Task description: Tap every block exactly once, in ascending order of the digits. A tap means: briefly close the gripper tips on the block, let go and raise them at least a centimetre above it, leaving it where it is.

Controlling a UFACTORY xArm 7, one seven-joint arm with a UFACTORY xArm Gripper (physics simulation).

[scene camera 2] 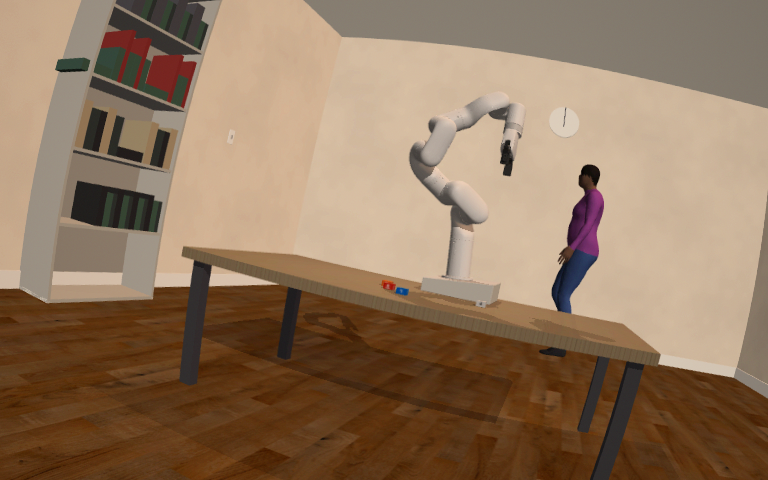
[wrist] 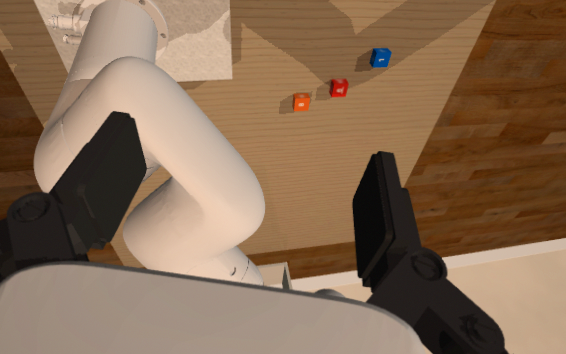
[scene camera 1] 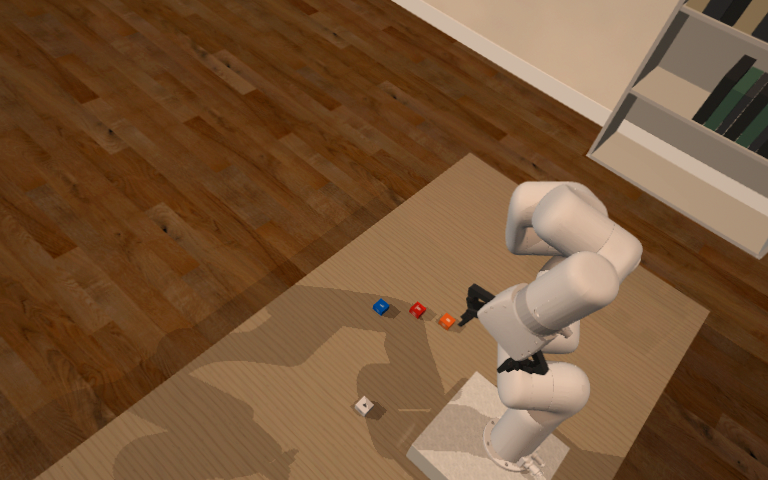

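Observation:
A blue block (scene camera 1: pixel 380 306) (scene camera 2: pixel 401 291) (wrist: pixel 380 58) shows a 1 in the wrist view. A red block (scene camera 1: pixel 417 309) (scene camera 2: pixel 389 286) (wrist: pixel 339 88) stands between it and an orange block (scene camera 1: pixel 446 321) (scene camera 2: pixel 386 282) (wrist: pixel 301 102). The red digit looks like a 4; the orange one may be an 8, but is small. A white block (scene camera 1: pixel 364 405) (scene camera 2: pixel 480 303) lies apart, nearer the base's side; its digit is unreadable, and it does not show in the wrist view. My gripper (scene camera 1: pixel 481 346) (scene camera 2: pixel 507 170) (wrist: pixel 252 158) is open and empty, high above the table and away from the blocks.
The arm's pale base block (scene camera 1: pixel 453 418) (scene camera 2: pixel 453 288) (wrist: pixel 202 55) stands on the wooden table (scene camera 1: pixel 470 226) (scene camera 2: pixel 254 261) (wrist: pixel 300 200). My own bent arm fills the left of the wrist view. A bookshelf (scene camera 1: pixel 673 87) (scene camera 2: pixel 52 147) and a person (scene camera 2: pixel 586 226) are beyond the table.

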